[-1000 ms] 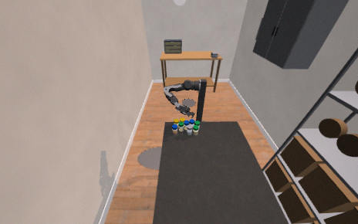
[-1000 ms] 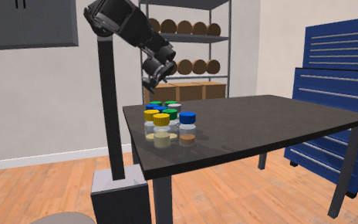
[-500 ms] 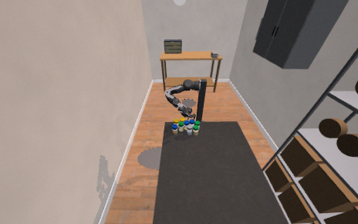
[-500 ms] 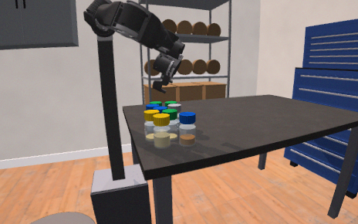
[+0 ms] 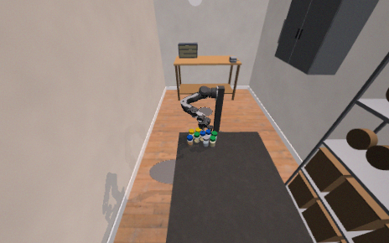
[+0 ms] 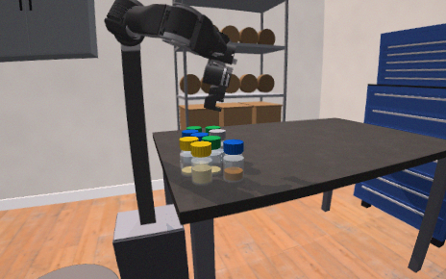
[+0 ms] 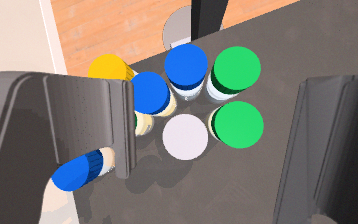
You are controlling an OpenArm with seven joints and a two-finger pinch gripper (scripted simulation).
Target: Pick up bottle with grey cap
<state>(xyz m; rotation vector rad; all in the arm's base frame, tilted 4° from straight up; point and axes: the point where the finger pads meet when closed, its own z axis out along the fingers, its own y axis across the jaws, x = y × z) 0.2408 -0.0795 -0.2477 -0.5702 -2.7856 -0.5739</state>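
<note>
The grey-capped bottle lies 14 cm below my hand, 1 cm to the right of it and 1 cm ahead of it. From my hand the other things lie so: blue-capped bottle 16 cm to the right, 14 cm below.
</note>
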